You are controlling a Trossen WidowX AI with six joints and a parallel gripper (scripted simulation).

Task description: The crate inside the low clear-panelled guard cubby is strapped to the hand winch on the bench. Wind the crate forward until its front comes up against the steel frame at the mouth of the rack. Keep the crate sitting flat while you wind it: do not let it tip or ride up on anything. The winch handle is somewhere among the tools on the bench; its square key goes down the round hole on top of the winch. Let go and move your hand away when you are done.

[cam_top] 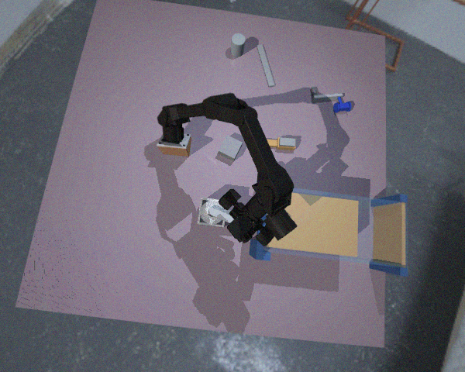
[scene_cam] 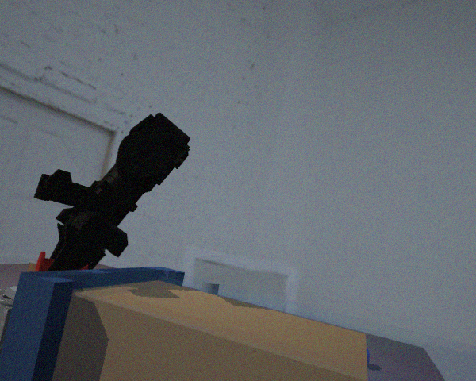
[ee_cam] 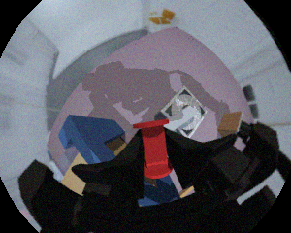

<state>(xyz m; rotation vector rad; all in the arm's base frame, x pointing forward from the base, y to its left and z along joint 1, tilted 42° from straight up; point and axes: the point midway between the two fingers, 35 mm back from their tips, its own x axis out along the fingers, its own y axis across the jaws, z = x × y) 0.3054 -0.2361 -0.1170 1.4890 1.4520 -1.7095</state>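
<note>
Right now my gripper tip is 10 mm short of the red knob and 10 mm to the right of it. The rest, counted from my gripper tip: red-knobbed crank handle: 30 mm behind, 20 mm to the left, 30 mm below; then blue steel frame: 70 mm ahead, 40 mm to the left, 30 mm below; then grey block: 80 mm behind, 290 mm to the left, 110 mm below.
</note>
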